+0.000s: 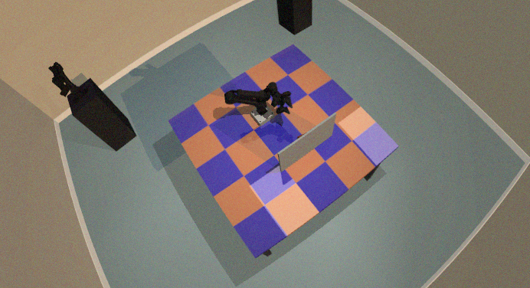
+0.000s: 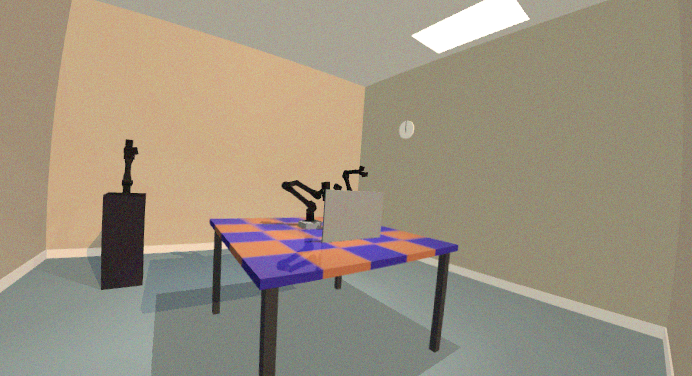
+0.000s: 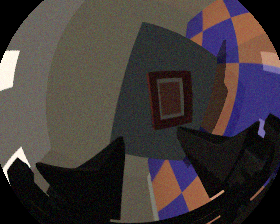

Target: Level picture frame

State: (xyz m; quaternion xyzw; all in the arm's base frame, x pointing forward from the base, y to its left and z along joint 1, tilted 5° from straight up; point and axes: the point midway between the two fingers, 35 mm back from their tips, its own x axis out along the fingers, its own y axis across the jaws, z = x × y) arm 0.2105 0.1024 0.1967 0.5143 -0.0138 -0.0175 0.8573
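Right now the picture frame is 20 cm ahead of my gripper tip, 9 cm below it and 4 cm to the right of it. The rest, counted from my gripper tip: grey wall panel: 21 cm ahead, 10 cm below, 4 cm to the right.
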